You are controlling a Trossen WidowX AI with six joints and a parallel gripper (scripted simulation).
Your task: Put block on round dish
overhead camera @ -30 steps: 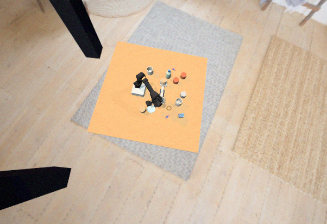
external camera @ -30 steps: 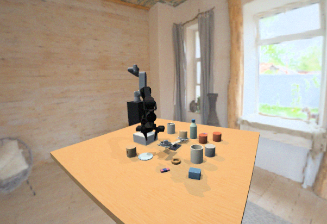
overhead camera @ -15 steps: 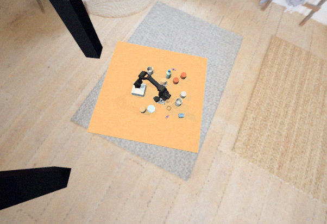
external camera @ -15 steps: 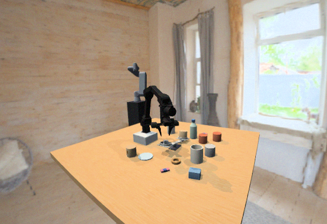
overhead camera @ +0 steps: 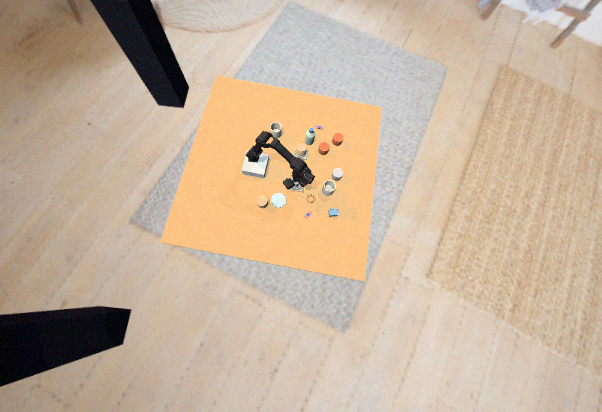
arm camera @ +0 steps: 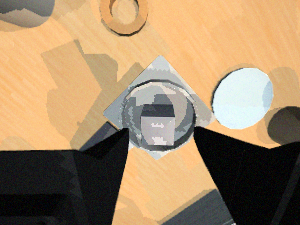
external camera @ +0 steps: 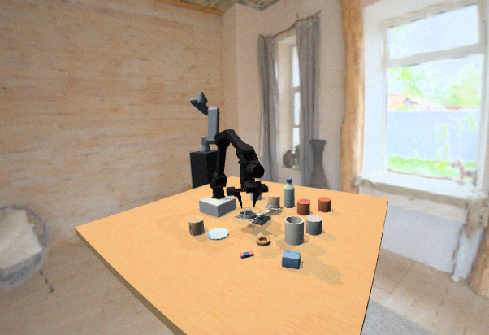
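Right now my gripper tip is 110 mm past the pale round dish, 100 mm to the left of it and 110 mm above it. Round my gripper tip: blue block (260 mm ahead, 150 mm to the right, 90 mm below); small balance (10 mm ahead, 120 mm to the left, 90 mm below); grey cylinder (280 mm ahead, 100 mm to the left, 80 mm below).
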